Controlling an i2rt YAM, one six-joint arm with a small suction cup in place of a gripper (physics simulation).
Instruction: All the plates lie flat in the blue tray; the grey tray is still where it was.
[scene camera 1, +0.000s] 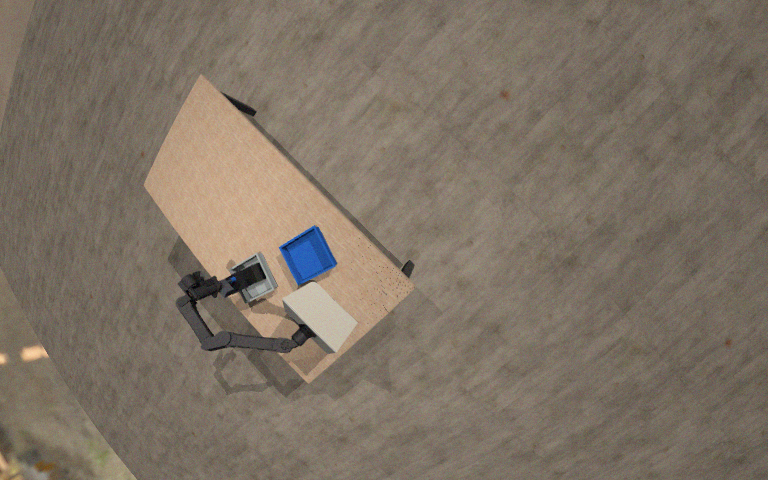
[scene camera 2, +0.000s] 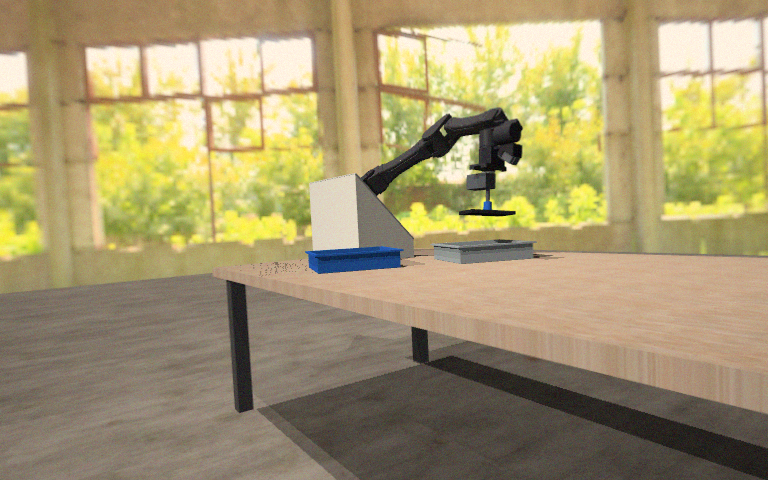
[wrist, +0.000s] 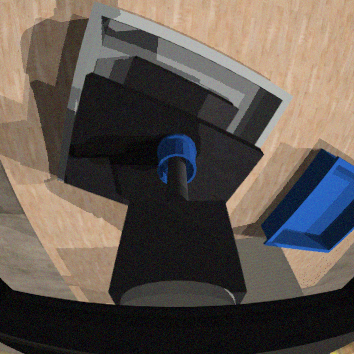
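Where they show: hand, tool point: (scene camera 1: 235, 278) (scene camera 2: 487, 214) (wrist: 176, 144); arm's base, link origin: (scene camera 1: 307, 329) (scene camera 2: 355, 204).
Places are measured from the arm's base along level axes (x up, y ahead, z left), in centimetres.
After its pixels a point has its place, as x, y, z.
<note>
My suction cup (scene camera 1: 232, 280) (scene camera 2: 487, 206) (wrist: 177, 152) is blue and holds a flat black square plate (scene camera 1: 253, 273) (scene camera 2: 501, 213) {-6.2, 48.4, 25.1} (wrist: 120, 110) {-5.4, 47.5, 27.0} by its top face. The plate hangs about level above the grey tray (scene camera 1: 270, 271) {-19.4, 37.7, 11.5} (scene camera 2: 481, 253) {-17.2, 50.6, 15.0} (wrist: 200, 46) {-14.7, 52.4, 20.5}, clear of its rim. In the wrist view another black plate (wrist: 165, 85) {-16.2, 47.5, 23.4} lies inside the grey tray, partly hidden under the held one; how many plates lie there is hidden. The blue tray (scene camera 1: 327, 246) {-18.3, 25.6, -26.6} (scene camera 2: 356, 261) {-17.2, 38.8, -18.6} (wrist: 292, 200) {-17.4, 30.6, -4.0} stands apart beside the grey tray, and no plate shows inside it in scene camera 1.
A pale wedge-shaped block (scene camera 1: 320, 316) {-0.9, 1.2, -9.8} (scene camera 2: 334, 215) {-3.8, 3.2, -9.6} stands at the arm's base, close to the blue tray. The wooden table (scene camera 1: 226, 158) {-19.7, 106.7, -8.7} (scene camera 2: 566, 294) {-19.7, 103.2, -12.4} has its long edge near the grey tray. Small dark specks mark the table's corner beyond the blue tray.
</note>
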